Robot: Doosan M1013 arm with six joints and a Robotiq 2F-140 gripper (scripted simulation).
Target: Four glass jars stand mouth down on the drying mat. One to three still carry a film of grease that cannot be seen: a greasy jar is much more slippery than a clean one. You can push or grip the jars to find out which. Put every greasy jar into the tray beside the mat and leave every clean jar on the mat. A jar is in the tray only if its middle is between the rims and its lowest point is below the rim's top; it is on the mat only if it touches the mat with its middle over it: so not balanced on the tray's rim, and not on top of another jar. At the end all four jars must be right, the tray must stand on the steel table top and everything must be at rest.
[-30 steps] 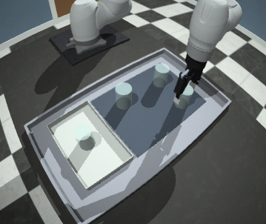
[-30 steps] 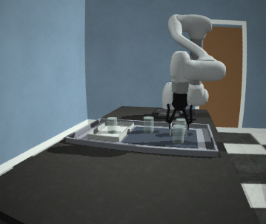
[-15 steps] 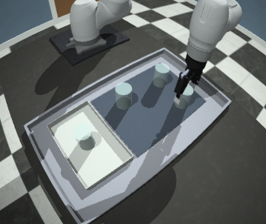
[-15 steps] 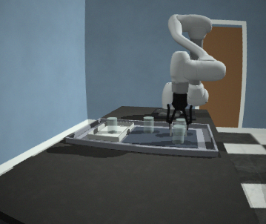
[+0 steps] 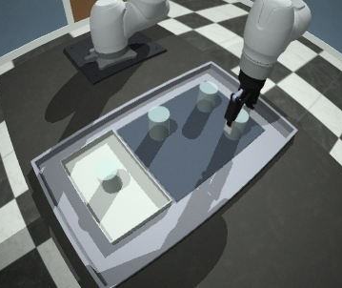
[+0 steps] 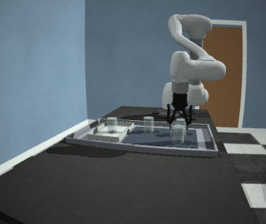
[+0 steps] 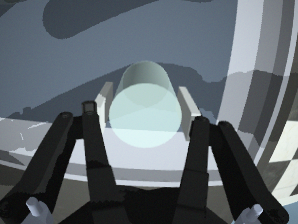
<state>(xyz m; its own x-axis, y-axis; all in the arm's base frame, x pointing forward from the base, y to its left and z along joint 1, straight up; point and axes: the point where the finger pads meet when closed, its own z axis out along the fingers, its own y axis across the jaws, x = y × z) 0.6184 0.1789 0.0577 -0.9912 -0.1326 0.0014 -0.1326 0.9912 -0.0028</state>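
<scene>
Right now the drying mat is 70 mm behind my hand, 110 mm to the right of it and 70 mm below it. Also, from my hand: tray: 30 mm behind, 420 mm to the right, 60 mm below; then steel table top: 40 mm behind, 210 mm to the right, 70 mm below.
</scene>
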